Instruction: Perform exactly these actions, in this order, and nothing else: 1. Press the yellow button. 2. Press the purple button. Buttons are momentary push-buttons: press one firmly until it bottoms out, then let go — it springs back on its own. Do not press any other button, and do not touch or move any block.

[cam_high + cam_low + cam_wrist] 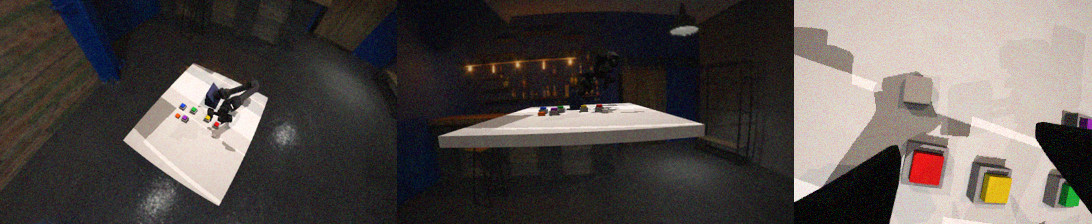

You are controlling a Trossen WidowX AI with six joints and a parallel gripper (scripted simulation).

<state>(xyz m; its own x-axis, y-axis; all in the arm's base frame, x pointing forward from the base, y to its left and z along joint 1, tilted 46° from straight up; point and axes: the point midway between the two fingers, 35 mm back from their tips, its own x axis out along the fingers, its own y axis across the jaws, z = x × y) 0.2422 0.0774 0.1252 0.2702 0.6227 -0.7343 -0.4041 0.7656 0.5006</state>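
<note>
The yellow button lies 90 mm to the right of my gripper tip, 90 mm below it and 50 mm behind it. Round my gripper tip: small white block 120 mm below, 40 mm ahead, 30 mm to the left; purple button 250 mm to the right, 90 mm below, 60 mm ahead; red button 90 mm below, 40 mm behind.
</note>
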